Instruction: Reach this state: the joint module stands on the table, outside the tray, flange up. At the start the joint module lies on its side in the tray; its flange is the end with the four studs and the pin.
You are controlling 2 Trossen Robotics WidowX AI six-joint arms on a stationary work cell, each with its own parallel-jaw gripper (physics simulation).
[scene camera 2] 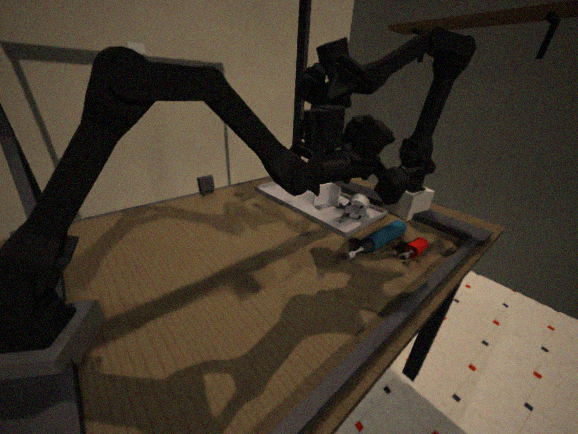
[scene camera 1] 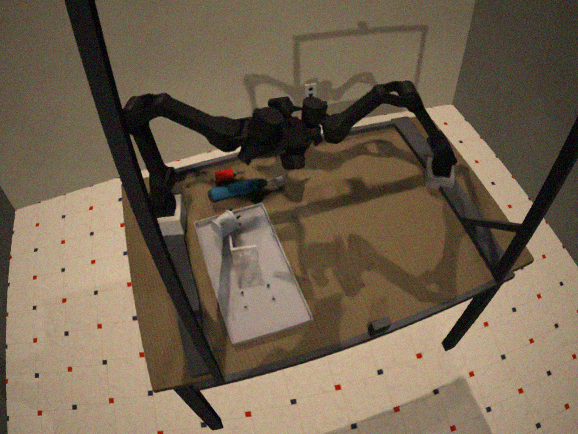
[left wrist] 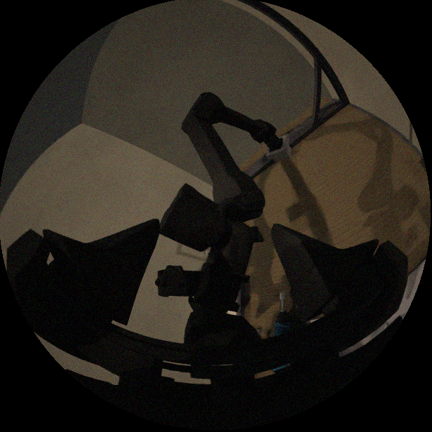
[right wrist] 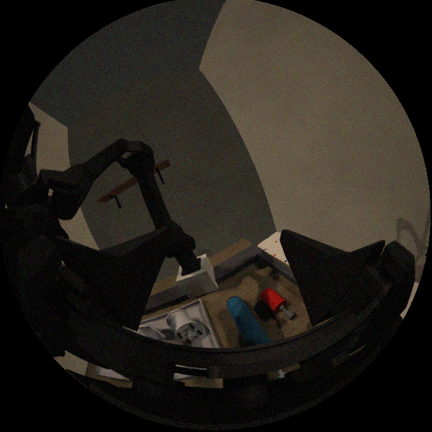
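Seen in the pictures: left gripper, fingertip midpoint: (scene camera 1: pixel 307 124); right gripper, fingertip midpoint: (scene camera 2: pixel 406 153); left arm's base, origin of the base link: (scene camera 2: pixel 410 187) (scene camera 1: pixel 164 208); right arm's base, origin of the base link: (scene camera 2: pixel 37 329) (scene camera 1: pixel 441 169).
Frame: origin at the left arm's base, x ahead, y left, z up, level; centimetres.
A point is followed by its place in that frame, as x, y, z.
Note:
The joint module (scene camera 1: pixel 227 223) {18.7, -5.6, -2.7} (scene camera 2: pixel 357 205) {19.3, -2.5, -3.7} (right wrist: pixel 181 322), a light grey cylinder, lies on its side in the tray (scene camera 1: pixel 290 315) {33.3, -33.8, -8.0} (scene camera 2: pixel 298 202) {29.6, -19.5, -8.1} (right wrist: pixel 206 321). Its flange with dark studs faces the right of the picture in scene camera 1, towards the near short side of the tray in scene camera 2. My left gripper (left wrist: pixel 217 227) is open and empty. My right gripper (right wrist: pixel 227 234) is open and empty; the module lies low beyond its fingers in the right wrist view. Both hang above the table, apart from the module. In the scene views the dark wrists overlap and hide finger detail.
A blue-handled tool (scene camera 1: pixel 235 191) {21.2, 8.7, -5.4} (scene camera 2: pixel 387 236) {22.5, 12.4, -5.2} (left wrist: pixel 281 327) (right wrist: pixel 245 320) and a red-handled tool (scene camera 1: pixel 224 175) {17.8, 16.4, -5.6} (scene camera 2: pixel 417 246) {19.3, 18.7, -5.3} (right wrist: pixel 272 299) lie beside the tray. A white bracket (scene camera 1: pixel 244 247) {23.1, -15.6, -1.0} (scene camera 2: pixel 327 195) {20.7, -15.5, -5.3} and several small dark pieces are in the tray. A dark block (scene camera 1: pixel 379 326) {54.7, -42.8, -2.9} (scene camera 2: pixel 205 184) {55.8, -40.5, -5.2} stands at the table edge.

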